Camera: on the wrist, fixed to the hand. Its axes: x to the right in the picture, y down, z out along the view.
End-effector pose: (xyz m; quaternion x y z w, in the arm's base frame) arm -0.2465 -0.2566 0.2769 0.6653 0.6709 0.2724 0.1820
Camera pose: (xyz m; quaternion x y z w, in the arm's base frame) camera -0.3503 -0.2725 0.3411 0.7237 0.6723 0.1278 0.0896
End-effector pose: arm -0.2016 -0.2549 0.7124 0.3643 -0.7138 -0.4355 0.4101
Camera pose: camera -0.0893 -0.3046 0.7050 0.3796 -0.8098 -0.3103 0.3221
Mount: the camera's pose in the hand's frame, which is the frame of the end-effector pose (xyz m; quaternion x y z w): -0.0031 -0.0428 -0.1153 0.1695 -0.0499 0.0371 0.9836
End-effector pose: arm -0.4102 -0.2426 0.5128 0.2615 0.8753 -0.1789 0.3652
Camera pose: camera -0.4965 -0.2197 0.5975 0.3427 0.8027 -0.3238 0.3652
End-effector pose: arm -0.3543 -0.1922 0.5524 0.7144 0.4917 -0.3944 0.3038
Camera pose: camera -0.3647 -0.0847 0.6112 0.7527 0.3751 -0.4956 0.2169
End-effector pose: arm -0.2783 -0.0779 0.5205 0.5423 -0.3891 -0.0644 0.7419
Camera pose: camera -0.1918 -0.0066 0.4698 0.6415 -0.4507 0.0031 0.6207
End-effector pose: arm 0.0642 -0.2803 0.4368 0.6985 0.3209 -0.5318 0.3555
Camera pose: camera 0.0875 -0.1607 0.4541 0.7326 0.1818 -0.5991 0.2670
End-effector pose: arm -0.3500 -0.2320 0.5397 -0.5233 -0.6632 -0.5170 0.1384
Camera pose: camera -0.4258 -0.3259 0.5636 -0.5416 -0.7274 -0.3648 0.2109
